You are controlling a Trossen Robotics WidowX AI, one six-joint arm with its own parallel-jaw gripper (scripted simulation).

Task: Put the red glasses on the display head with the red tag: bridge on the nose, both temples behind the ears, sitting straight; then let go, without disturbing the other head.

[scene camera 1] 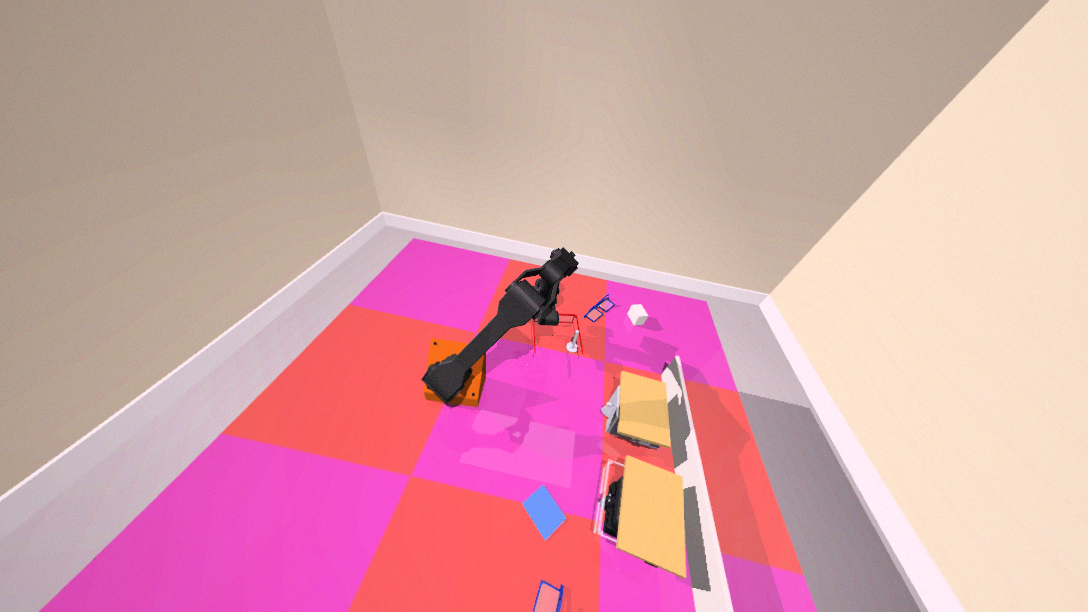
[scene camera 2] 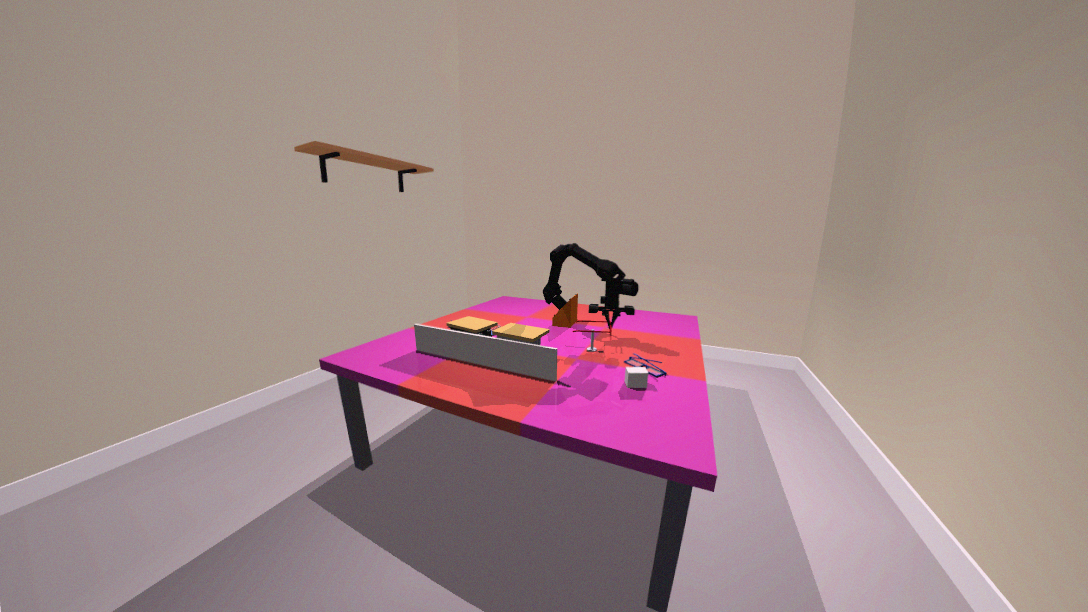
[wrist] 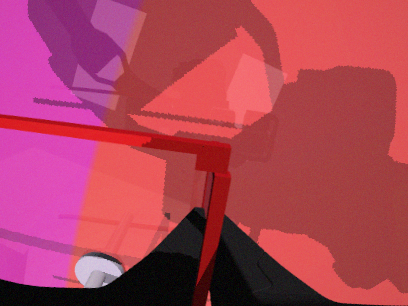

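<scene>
Through scene camera 1 I see a blue card [scene camera 1: 542, 509] and a dark shape [scene camera 1: 646, 510]. A white wall [scene camera 2: 538, 361] is there too. My gripper [wrist: 205, 217] I find together with a stand [wrist: 93, 269], while the blue card is out of frame in the wrist view.
</scene>
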